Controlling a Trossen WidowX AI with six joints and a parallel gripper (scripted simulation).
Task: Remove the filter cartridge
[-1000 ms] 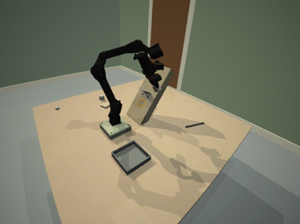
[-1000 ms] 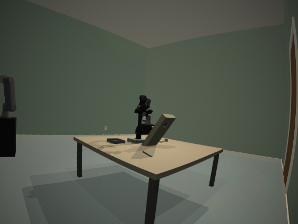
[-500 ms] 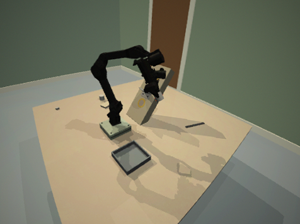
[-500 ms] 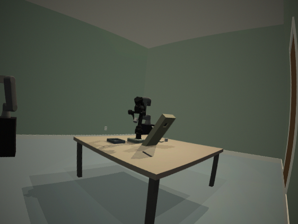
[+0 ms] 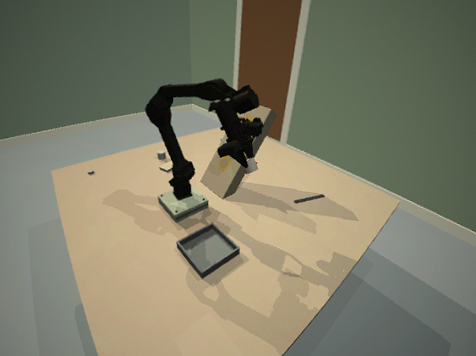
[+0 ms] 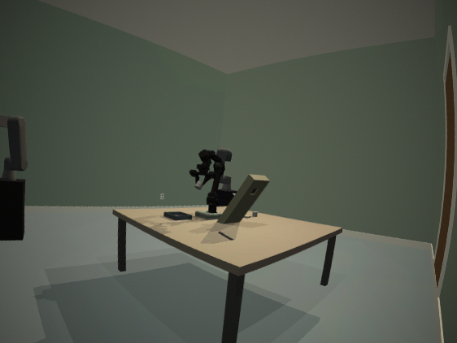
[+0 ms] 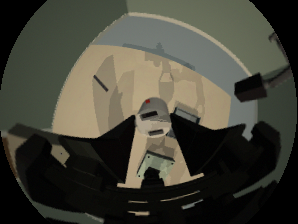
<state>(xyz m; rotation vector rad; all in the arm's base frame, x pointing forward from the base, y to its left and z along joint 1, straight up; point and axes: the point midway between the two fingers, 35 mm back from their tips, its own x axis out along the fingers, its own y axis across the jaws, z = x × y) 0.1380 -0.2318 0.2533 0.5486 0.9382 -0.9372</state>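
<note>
My gripper tip is now 18 cm past the dark square tray, 4 cm to the left of it and 26 cm above it. The rest, counted from my gripper tip: round filter cartridge right at my gripper tip; then grey block 9 cm behind, 68 cm to the left, 25 cm below.
</note>
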